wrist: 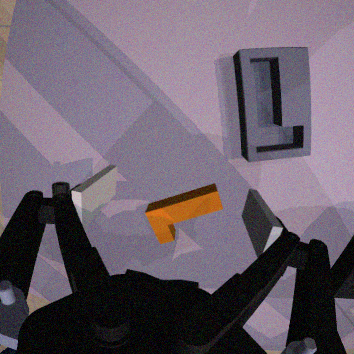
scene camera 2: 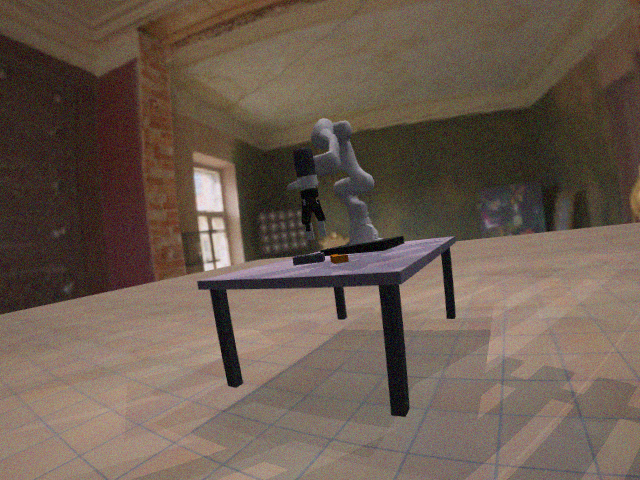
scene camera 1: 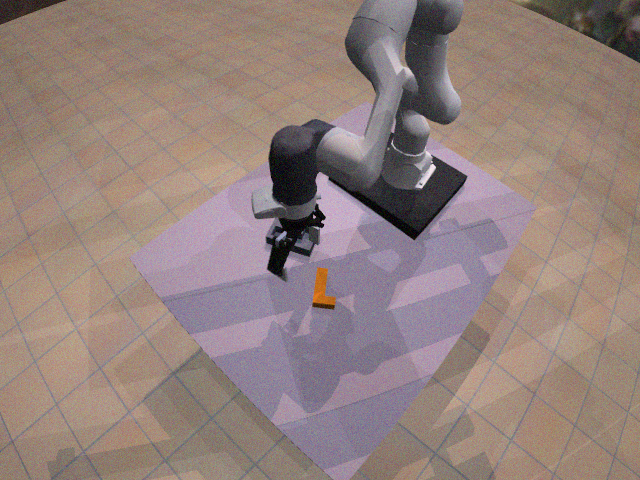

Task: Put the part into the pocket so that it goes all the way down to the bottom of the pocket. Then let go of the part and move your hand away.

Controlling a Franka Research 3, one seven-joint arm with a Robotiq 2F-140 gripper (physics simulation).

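The orange L-shaped part (scene camera 1: 320, 284) (scene camera 2: 339, 258) (wrist: 187, 208) lies flat on the table, outside the pocket. The grey block with the L-shaped pocket (scene camera 1: 303, 246) (scene camera 2: 308, 258) (wrist: 295, 90) lies beside it; the pocket is empty in the wrist view, and the arm partly hides the block in scene camera 1. My gripper (scene camera 1: 297, 253) (scene camera 2: 316, 231) (wrist: 179, 191) is open and empty, above the table. In the wrist view the part shows between the two spread fingers, its long bar slanted, and the block stands at the upper right, beyond the right finger.
The black base plate (scene camera 1: 372, 204) (scene camera 2: 385, 244) carries the arm and stands on the table near the block. The light purple table (scene camera 1: 444, 320) (scene camera 2: 299, 281) has an open edge all round, with tiled floor beyond. Shadows fall across the table top.
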